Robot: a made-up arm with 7 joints.
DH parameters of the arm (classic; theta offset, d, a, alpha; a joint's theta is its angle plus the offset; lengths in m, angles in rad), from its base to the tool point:
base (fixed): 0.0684 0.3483 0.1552 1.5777
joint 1: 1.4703 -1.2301 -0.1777 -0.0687
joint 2: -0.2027 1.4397 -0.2 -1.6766
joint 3: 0 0.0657 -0.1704 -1.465
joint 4: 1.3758 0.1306 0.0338 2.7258
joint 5: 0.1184 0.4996 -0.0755 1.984
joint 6: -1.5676 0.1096 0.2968 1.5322
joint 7: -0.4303 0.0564 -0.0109 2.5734
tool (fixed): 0.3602 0.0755 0 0
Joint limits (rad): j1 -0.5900..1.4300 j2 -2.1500..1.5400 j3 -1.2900..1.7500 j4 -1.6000..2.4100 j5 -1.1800..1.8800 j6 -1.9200..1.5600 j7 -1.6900..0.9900
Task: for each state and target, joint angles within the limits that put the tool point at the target. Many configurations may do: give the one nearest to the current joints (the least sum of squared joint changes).
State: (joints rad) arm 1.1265 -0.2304 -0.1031 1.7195 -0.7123 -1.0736 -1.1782
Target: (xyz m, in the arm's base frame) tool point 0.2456 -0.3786 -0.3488
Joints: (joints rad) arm 0.4478 -0.7333 -0.0427 2.3843 -0.9174 -1.5763 -1.0948
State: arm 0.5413 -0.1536 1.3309 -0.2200 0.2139 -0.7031 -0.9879
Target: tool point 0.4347 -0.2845 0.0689
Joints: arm 1.4300 0.2402 1.3944 -0.0267 0.2886 0.0163 -1.0236
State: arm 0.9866 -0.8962 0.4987 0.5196 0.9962 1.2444 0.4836
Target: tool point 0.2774 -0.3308 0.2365
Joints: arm 1.0969 -0.7966 0.3205 -0.0149 1.2177 1.5600 0.5205
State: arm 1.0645 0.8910 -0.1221 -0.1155 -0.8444 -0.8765 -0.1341
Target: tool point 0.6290 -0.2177 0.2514
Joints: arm 1.4300 1.4760 -0.2121 -0.0369 -0.7144 -0.5476 -0.1960
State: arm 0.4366 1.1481 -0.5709 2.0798 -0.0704 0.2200 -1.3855
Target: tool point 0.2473 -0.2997 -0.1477
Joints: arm -0.1008 0.9690 0.1281 2.0450 -0.0598 0.2085 -1.3498
